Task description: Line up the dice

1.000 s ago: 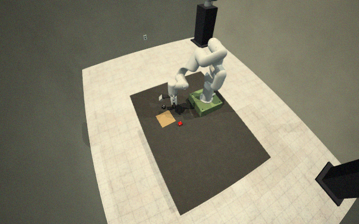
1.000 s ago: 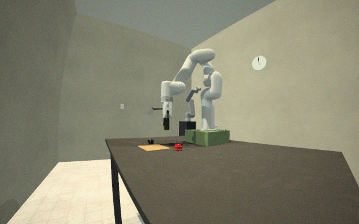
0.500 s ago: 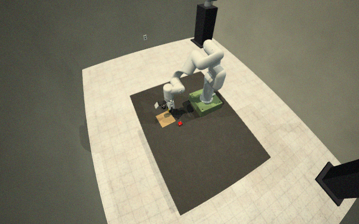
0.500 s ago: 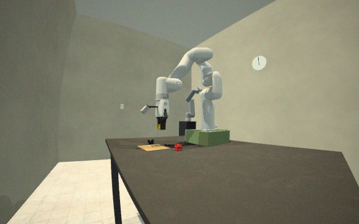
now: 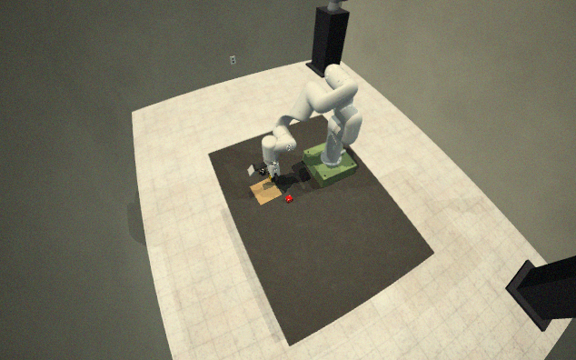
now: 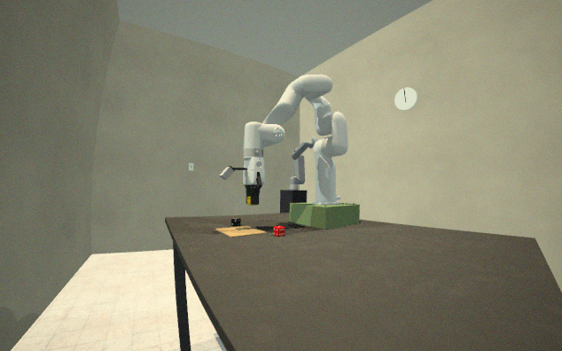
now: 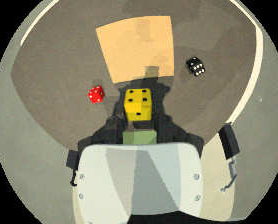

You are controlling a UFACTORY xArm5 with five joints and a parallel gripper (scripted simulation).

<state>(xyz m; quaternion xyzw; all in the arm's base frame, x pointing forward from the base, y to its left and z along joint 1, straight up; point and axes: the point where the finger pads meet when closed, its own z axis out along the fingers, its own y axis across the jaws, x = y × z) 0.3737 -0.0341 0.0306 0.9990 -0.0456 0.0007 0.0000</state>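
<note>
Now: hand 50 mm short of the tan mat and 120 mm above it. From my hand the other things lie so: black die (10 mm ahead, 120 mm to the right, 110 mm below); then yellow die (10 mm below); then red die (40 mm behind, 120 mm to the left, 110 mm below).
</note>
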